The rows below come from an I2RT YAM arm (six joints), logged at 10 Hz.
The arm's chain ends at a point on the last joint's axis. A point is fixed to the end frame.
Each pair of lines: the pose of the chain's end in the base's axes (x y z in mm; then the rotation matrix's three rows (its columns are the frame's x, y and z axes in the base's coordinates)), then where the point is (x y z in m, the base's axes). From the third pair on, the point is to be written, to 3 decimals.
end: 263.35 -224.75 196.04; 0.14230 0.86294 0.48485; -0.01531 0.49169 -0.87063; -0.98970 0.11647 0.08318
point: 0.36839 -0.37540 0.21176
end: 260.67 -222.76 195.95; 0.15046 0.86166 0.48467; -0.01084 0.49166 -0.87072; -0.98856 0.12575 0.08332
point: 0.36567 -0.37342 0.21186
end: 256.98 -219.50 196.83; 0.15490 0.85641 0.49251; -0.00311 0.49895 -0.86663; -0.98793 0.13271 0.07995
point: 0.363 -0.369 0.212
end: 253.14 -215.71 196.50; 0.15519 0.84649 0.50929; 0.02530 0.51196 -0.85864; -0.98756 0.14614 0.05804
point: 0.362 -0.364 0.208
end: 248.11 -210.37 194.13; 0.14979 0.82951 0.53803; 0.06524 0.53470 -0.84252; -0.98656 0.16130 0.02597
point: 0.362 -0.355 0.200
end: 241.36 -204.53 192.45; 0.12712 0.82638 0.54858; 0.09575 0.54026 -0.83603; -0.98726 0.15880 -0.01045
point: 0.357 -0.348 0.192
